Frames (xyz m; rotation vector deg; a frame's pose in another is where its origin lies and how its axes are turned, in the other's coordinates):
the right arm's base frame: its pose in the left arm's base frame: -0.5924 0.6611 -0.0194 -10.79 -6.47 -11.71
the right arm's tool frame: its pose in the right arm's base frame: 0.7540 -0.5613 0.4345 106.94 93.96 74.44
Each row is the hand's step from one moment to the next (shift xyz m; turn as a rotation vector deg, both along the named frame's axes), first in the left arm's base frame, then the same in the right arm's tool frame.
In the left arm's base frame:
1: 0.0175 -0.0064 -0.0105 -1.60 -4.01 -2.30
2: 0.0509 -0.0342 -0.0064 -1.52 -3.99 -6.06
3: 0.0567 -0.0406 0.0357 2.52 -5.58 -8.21
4: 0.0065 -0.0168 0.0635 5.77 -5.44 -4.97
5: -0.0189 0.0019 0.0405 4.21 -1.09 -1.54
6: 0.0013 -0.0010 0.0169 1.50 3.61 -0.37
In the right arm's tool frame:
1: -0.0073 0.0005 0.0201 -4.54 -1.76 -0.51
2: -0.0308 0.0259 0.0467 -5.36 -4.95 1.31
3: -0.0270 0.0662 0.0321 -7.09 -4.56 5.82
4: -0.0014 0.0613 -0.0243 -5.97 -0.33 7.20
5: 0.0096 0.0256 -0.0354 -1.09 0.87 4.40
6: 0.0030 0.0153 -0.0067 3.53 -0.48 1.64

